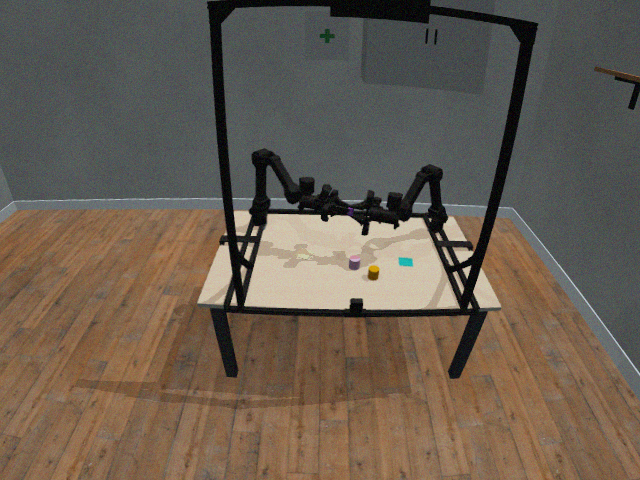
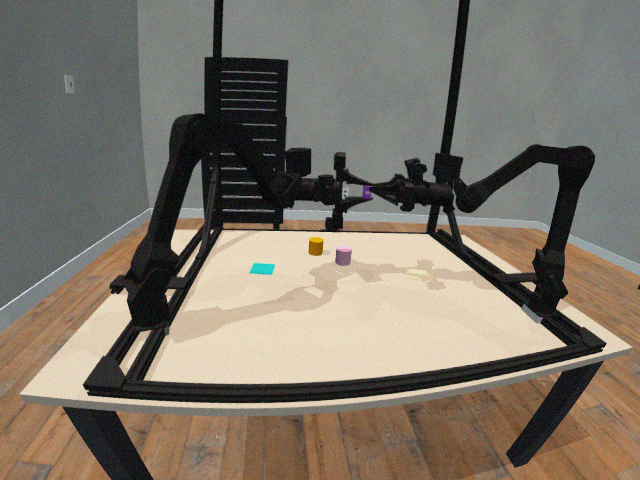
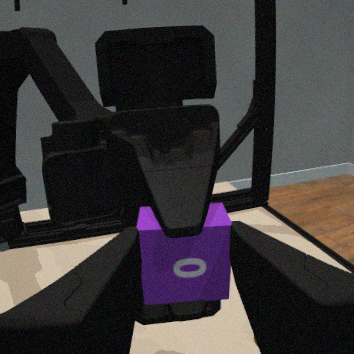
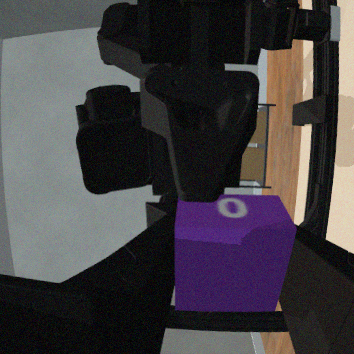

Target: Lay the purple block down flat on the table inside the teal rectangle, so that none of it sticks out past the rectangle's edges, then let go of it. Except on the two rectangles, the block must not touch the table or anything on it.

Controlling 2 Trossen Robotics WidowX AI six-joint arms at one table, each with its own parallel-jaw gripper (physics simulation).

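Frame: origin at the left arm's base, x ahead, y left, z up, level; metres.
Where they show: left gripper, between the fingertips: (image 1: pixel 350 208) (image 2: pixel 368 187) (image 3: pixel 183 235) (image 4: pixel 196 245); right gripper, between the fingertips: (image 1: pixel 347 209) (image 2: pixel 373 191) (image 3: pixel 187 278) (image 4: pixel 222 225); left arm's base, origin of its link: (image 1: pixel 259 222) (image 2: pixel 540 309) (image 4: pixel 322 26); right arm's base, origin of its link: (image 1: pixel 436 229) (image 2: pixel 150 319) (image 3: pixel 11 232).
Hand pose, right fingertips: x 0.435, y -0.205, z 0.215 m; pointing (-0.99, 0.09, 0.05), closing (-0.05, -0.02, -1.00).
Observation:
Things, the pixels of their top centre, and the offset from my right fingertips. "pt": a spot on its surface instead. Level surfaces: height alone.
- purple block, centre of its top: (image 4: pixel 175 250) (image 3: pixel 182 214) (image 2: pixel 367 185) (image 1: pixel 351 207) 0.016 m ahead, 0.003 m right, 0.016 m up
- table, height of its surface: 0.235 m down
- teal rectangle, a spot on its surface: (image 2: pixel 262 269) (image 1: pixel 405 260) pt 0.277 m ahead, 0.002 m right, 0.233 m down
- pink cylinder, centre of its top: (image 2: pixel 344 248) (image 1: pixel 354 258) 0.047 m ahead, 0.074 m right, 0.189 m down
- orange cylinder, centre of its top: (image 2: pixel 316 239) (image 1: pixel 374 268) 0.128 m ahead, 0.136 m right, 0.190 m down
- pale yellow rectangle, a spot on its surface: (image 2: pixel 418 272) (image 1: pixel 304 255) pt 0.177 m back, 0.022 m right, 0.234 m down
The purple block (image 1: pixel 350 211) (image 2: pixel 367 191) (image 3: pixel 184 277) (image 4: pixel 228 270) hangs high in the air above the back middle of the table (image 1: pixel 294 290) (image 2: pixel 318 333). My left gripper (image 1: pixel 345 210) (image 2: pixel 371 191) is shut on its two sides. My right gripper (image 1: pixel 356 213) (image 2: pixel 361 192) meets it head-on and is shut on the block's top and bottom faces. The teal rectangle (image 1: pixel 406 262) (image 2: pixel 262 269) lies flat on the table, well below the block and off to one side.
A pink cylinder (image 1: pixel 354 263) (image 2: pixel 343 255) and an orange cylinder (image 1: pixel 373 272) (image 2: pixel 315 246) stand on the table between the block's spot and the teal rectangle. A pale yellow rectangle (image 1: pixel 304 256) (image 2: pixel 418 272) lies on the other side. A black frame borders the table.

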